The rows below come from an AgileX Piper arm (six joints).
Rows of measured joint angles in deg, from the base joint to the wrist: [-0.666, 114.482, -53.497, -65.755, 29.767, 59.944]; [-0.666, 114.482, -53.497, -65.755, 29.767, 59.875]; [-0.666, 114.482, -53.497, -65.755, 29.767, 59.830]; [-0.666, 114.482, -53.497, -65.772, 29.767, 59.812]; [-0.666, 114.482, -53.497, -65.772, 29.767, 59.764]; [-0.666, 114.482, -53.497, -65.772, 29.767, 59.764]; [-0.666, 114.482, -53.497, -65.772, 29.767, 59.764]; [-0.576, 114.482, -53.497, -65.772, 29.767, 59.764]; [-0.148, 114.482, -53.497, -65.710, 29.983, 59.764]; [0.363, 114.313, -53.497, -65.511, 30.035, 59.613]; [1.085, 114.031, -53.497, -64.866, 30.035, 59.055]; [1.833, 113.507, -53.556, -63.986, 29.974, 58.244]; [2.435, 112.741, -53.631, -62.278, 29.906, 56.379]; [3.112, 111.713, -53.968, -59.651, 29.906, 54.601]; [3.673, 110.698, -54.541, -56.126, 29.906, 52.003]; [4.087, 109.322, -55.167, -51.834, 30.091, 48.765]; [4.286, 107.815, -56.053, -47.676, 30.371, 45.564]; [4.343, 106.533, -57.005, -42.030, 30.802, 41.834]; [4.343, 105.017, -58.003, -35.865, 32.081, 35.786]
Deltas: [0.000, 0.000, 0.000, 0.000, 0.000, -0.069]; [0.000, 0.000, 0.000, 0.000, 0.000, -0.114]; [0.000, 0.000, 0.000, -0.017, 0.000, -0.132]; [0.000, 0.000, 0.000, -0.017, 0.000, -0.180]; [0.000, 0.000, 0.000, -0.017, 0.000, -0.180]; [0.000, 0.000, 0.000, -0.017, 0.000, -0.180]; [0.090, 0.000, 0.000, -0.017, 0.000, -0.180]; [0.518, 0.000, 0.000, 0.045, 0.216, -0.180]; [1.029, -0.169, 0.000, 0.244, 0.268, -0.331]; [1.751, -0.451, 0.000, 0.889, 0.268, -0.889]; [2.499, -0.975, -0.059, 1.769, 0.207, -1.700]; [3.101, -1.741, -0.134, 3.477, 0.139, -3.565]; [3.778, -2.769, -0.471, 6.104, 0.139, -5.343]; [4.339, -3.784, -1.044, 9.629, 0.139, -7.941]; [4.753, -5.160, -1.670, 13.921, 0.324, -11.179]; [4.952, -6.667, -2.556, 18.079, 0.604, -14.380]; [5.009, -7.949, -3.508, 23.725, 1.035, -18.110]; [5.009, -9.465, -4.506, 29.890, 2.314, -24.158]
